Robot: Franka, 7 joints.
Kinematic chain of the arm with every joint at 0, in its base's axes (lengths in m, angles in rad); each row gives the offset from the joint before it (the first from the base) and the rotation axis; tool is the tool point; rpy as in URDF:
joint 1: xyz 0 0 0.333 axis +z
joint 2: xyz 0 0 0 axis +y
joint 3: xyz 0 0 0.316 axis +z
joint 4: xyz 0.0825 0 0 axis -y
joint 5: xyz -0.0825 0 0.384 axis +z
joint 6: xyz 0 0 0 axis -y
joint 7: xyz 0.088 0 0 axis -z
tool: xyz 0 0 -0.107 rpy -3.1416 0 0
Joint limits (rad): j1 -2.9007..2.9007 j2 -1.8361..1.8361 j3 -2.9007..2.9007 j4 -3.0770..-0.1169 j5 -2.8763..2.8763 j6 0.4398..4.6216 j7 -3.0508..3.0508
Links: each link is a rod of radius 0.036 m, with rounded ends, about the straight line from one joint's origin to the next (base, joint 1, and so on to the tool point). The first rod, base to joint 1, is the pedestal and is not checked.
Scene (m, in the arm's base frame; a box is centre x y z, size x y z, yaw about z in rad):
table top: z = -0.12
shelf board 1: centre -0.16 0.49 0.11 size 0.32 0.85 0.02 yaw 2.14
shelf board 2: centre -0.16 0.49 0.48 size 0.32 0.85 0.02 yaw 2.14
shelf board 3: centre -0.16 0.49 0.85 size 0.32 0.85 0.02 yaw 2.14
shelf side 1: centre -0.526 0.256 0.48 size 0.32 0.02 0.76 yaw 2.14
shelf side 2: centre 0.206 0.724 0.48 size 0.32 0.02 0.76 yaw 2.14
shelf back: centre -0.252 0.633 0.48 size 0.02 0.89 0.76 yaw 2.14
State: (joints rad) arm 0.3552 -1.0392 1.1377 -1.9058 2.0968 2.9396 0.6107
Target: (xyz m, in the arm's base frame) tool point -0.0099 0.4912 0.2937
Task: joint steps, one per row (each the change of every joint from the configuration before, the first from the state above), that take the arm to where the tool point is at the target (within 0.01 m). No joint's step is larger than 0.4 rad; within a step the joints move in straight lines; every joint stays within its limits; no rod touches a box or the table.
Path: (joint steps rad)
1: -0.1378 -0.1005 -0.3375 -0.2342 0.1298 0.0127 0.1581
2: -0.1377 -0.1004 -0.3375 -0.2343 0.1298 0.0127 0.1582
3: -0.1378 -0.1005 -0.3374 -0.2342 0.1298 0.0127 0.1581
4: -0.1378 -0.1005 -0.3375 -0.2343 0.1297 0.0127 0.1582
5: -0.1377 -0.1004 -0.3375 -0.2342 0.1298 0.0126 0.1581
6: 0.0746 0.0675 0.3722 0.0526 -0.0890 -0.0049 -0.1318
7: 0.0747 0.0676 0.3721 0.0525 -0.0890 -0.0050 -0.1318
8: 0.0746 0.0676 0.3722 0.0526 -0.0891 -0.0050 -0.1318
9: 0.0747 0.0676 0.3721 0.0526 -0.0890 -0.0050 -0.1317
10: 0.0746 0.0676 0.3722 0.0525 -0.0890 -0.0050 -0.1318
11: 0.0747 0.0676 0.3721 0.0526 -0.0890 -0.0049 -0.1318
12: -0.0657 0.0175 0.0272 0.2102 -0.0289 -0.0888 0.0000
13: -0.0657 0.0174 0.0272 0.2102 -0.0289 -0.0888 0.0000

